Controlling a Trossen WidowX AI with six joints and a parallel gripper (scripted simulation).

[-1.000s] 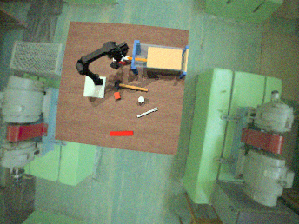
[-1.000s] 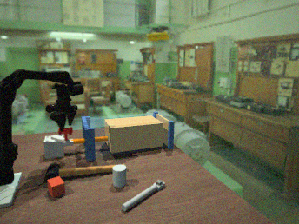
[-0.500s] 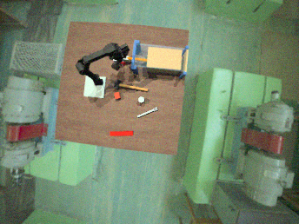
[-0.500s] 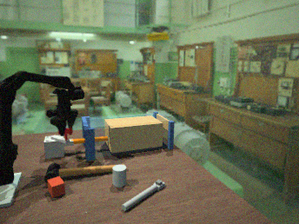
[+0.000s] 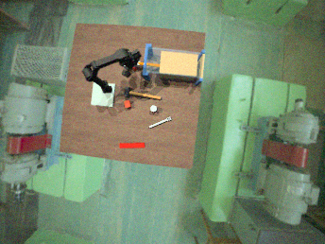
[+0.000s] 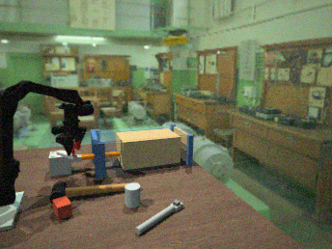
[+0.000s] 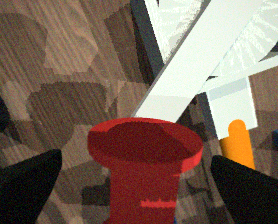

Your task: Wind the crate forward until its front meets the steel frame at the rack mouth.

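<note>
My gripper tip is now 2 cm below the red knob. From my gripper tip the other things lie so: winch handle (2 cm behind, 3 cm to the left, 1 cm below); then winch (6 cm behind, 8 cm to the left, 8 cm below); then blue steel frame (11 cm ahead, 6 cm to the left, 1 cm below).
</note>
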